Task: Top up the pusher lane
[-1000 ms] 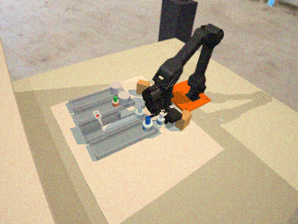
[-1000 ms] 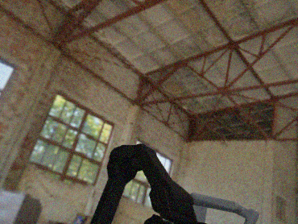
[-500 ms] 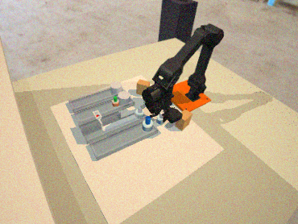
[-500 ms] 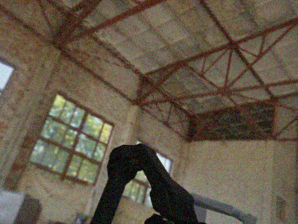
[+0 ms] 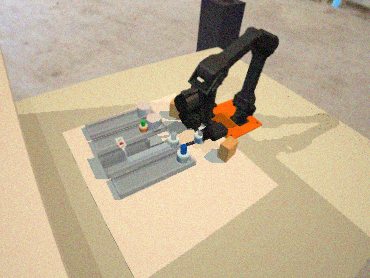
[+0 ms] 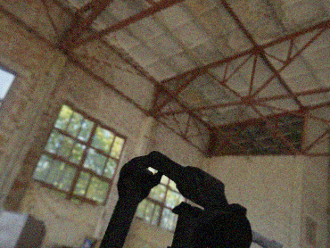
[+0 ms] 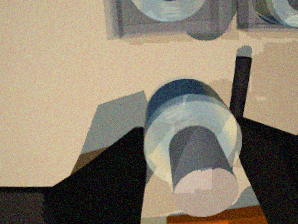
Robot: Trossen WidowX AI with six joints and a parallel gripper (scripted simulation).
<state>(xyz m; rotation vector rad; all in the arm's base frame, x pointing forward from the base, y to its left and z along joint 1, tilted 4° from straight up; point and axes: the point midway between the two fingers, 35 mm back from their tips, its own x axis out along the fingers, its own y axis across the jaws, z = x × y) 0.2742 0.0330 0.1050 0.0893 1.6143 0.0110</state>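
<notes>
Right now my gripper tip is 60 mm past the thin black strip, 40 mm to the left of it and 80 mm above it. The rest, counted from my gripper tip: sprung lane: 200 mm ahead, 120 mm to the right, 70 mm below.
</notes>
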